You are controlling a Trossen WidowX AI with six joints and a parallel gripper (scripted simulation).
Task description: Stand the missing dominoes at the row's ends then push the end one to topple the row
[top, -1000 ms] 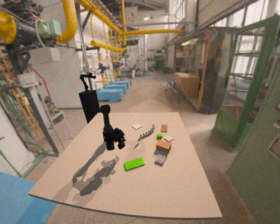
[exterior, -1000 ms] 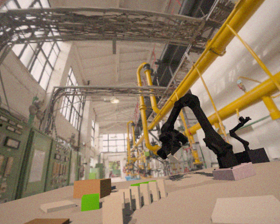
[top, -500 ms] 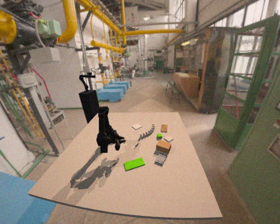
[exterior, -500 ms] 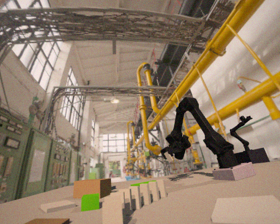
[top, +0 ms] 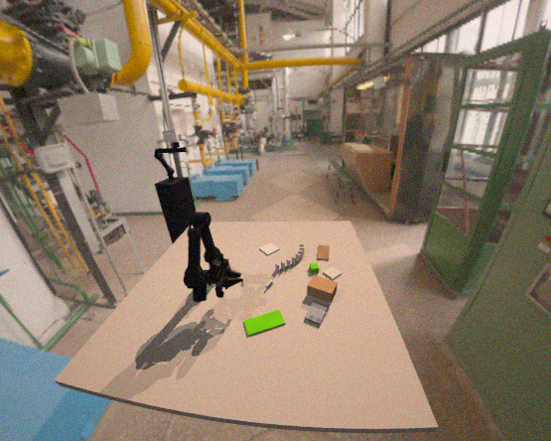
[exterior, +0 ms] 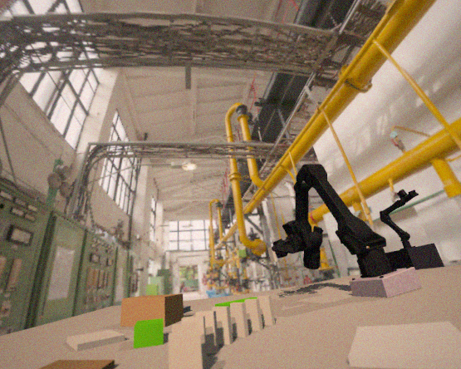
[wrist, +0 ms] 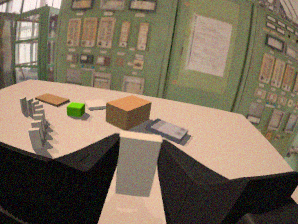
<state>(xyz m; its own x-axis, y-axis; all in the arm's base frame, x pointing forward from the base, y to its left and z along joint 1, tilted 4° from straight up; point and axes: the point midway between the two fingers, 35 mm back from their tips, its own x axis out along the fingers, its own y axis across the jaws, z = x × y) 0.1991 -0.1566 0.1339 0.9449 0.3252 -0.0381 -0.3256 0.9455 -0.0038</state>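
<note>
Right now my gripper tip is 110 mm short of the flat green block, 80 mm to the left of it and 150 mm above it. Round my gripper tip: grey slab (320 mm ahead, 10 mm to the left, 150 mm below); then green cube (270 mm ahead, 300 mm to the left, 140 mm below); then brown box (330 mm ahead, 140 mm to the left, 130 mm below).
</note>
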